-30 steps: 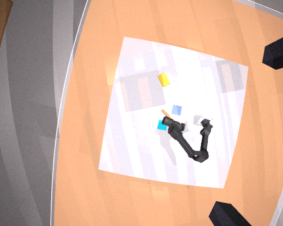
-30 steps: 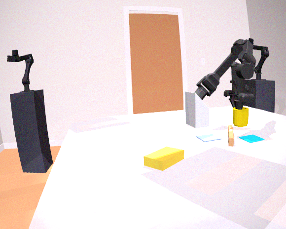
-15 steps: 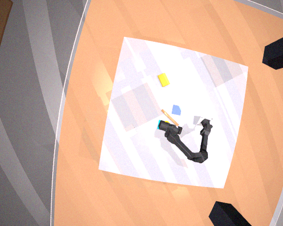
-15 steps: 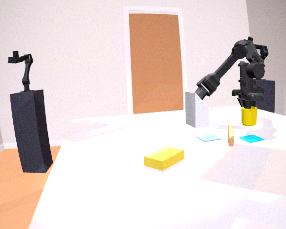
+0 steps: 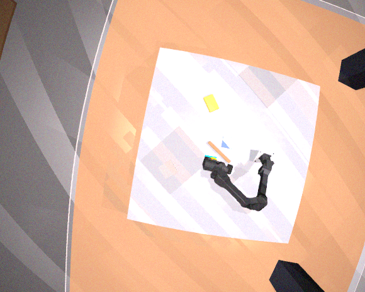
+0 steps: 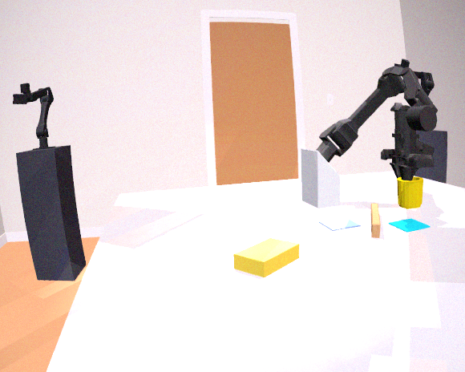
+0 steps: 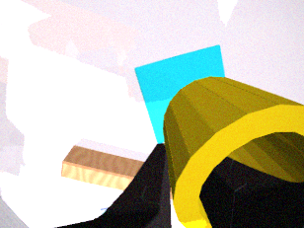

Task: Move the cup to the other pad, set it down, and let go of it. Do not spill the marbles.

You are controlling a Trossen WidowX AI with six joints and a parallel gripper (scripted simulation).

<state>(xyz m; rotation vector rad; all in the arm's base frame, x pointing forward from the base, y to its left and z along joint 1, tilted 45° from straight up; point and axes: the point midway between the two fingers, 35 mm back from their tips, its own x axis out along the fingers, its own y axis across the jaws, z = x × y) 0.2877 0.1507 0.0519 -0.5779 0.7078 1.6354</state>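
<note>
Right now my gripper tip is 9 cm above the cyan pad and 3 cm short of it. Round my gripper tip: yellow cup (2 cm ahead); then thin wooden bar (8 cm to the right, 8 cm below, 1 cm behind).
</note>
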